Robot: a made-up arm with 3 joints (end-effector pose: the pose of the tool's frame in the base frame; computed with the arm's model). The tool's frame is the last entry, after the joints. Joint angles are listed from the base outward.
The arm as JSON. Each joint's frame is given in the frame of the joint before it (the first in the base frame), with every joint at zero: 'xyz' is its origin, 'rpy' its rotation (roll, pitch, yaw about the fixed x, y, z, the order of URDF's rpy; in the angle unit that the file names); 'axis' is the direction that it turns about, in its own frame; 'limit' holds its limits. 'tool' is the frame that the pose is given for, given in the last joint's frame.
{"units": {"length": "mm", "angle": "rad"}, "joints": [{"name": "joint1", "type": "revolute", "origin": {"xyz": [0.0, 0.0, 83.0], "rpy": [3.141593, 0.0, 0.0]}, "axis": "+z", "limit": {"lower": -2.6, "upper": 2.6}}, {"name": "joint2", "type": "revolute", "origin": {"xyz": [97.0, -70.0, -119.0], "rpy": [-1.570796, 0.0, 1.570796]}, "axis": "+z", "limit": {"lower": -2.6, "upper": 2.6}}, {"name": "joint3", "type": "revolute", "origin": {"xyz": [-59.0, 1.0, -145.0], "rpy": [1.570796, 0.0, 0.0]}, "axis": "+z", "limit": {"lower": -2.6, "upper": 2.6}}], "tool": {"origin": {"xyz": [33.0, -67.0, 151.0], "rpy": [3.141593, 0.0, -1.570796]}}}
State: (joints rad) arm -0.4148 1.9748 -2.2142
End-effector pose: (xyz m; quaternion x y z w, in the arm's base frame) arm 0.2572 -0.0178 0.1392 -0.5190 0.6536 0.5329 0.1396
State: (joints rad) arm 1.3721 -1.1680 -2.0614
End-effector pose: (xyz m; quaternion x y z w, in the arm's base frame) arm 0.3025 -0.1834 0.2662 -0.0802 -0.5455 0.2819 0.7852
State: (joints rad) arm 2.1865 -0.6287 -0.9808
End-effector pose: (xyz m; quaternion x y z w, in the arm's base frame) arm 0.0156 -0.3867 0.1373 -0.0040 -0.3092 -0.5392 0.7834
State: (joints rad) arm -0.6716 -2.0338 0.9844
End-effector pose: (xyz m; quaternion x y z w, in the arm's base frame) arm 0.0657 0.3217 0.2555 0.5752 0.6264 -0.0819 0.5196
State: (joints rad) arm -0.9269 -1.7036 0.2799
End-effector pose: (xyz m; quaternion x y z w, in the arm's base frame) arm 0.0045 0.3683 0.2306 0.6196 0.4270 0.2094 0.6245
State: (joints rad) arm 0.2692 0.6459 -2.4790
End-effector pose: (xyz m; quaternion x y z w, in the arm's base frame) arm 0.2233 0.0219 0.0062 -0.0620 0.3112 0.8472 0.4260
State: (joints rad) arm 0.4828 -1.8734 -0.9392
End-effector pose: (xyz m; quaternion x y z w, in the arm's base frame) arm 0.3590 0.0210 0.3360 0.6104 -0.5257 0.1340 0.5771
